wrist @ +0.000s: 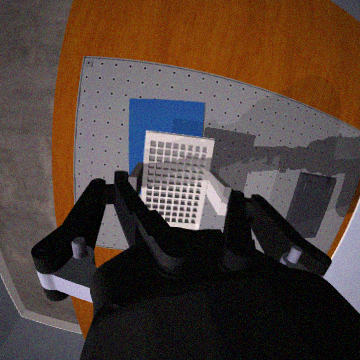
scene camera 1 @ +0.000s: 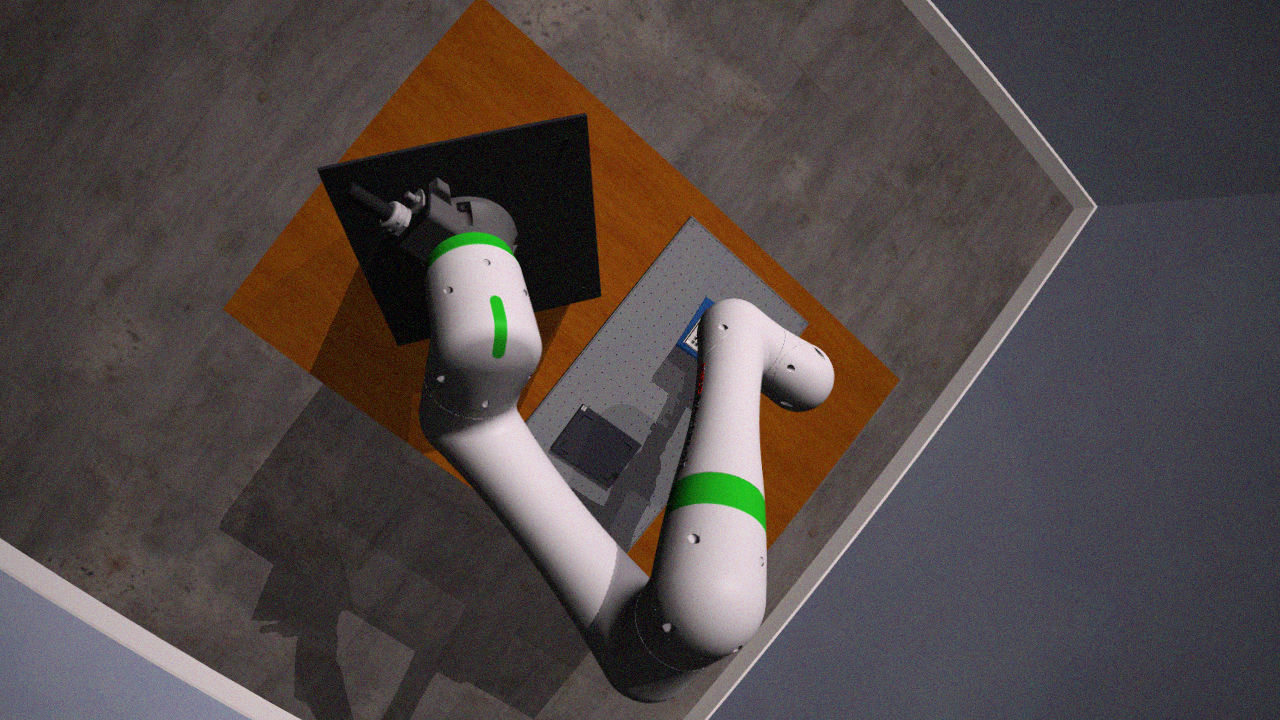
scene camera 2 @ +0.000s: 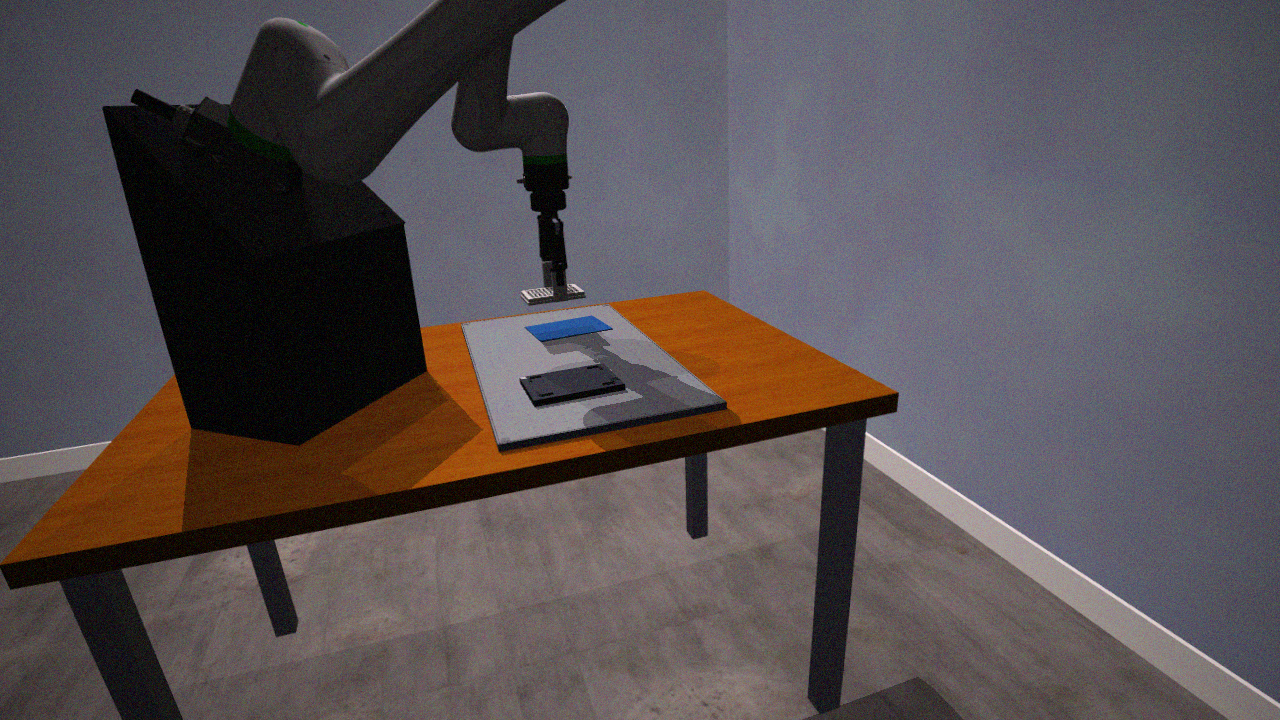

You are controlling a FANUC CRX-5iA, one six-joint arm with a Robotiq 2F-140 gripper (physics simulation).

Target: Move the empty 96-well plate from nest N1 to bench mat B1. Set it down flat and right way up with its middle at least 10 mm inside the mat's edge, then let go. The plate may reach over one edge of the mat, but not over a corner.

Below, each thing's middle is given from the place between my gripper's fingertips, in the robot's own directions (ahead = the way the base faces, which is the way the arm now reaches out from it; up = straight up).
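Labels:
Counted from my hand: blue bench mat B1 (scene camera 2: 584,325), 8 cm below, 3 cm ahead, 2 cm to the left; dark nest N1 (scene camera 2: 570,384), 8 cm below, 33 cm to the right, 9 cm behind; white 96-well plate (wrist: 175,166), 1 cm above, 1 cm behind.

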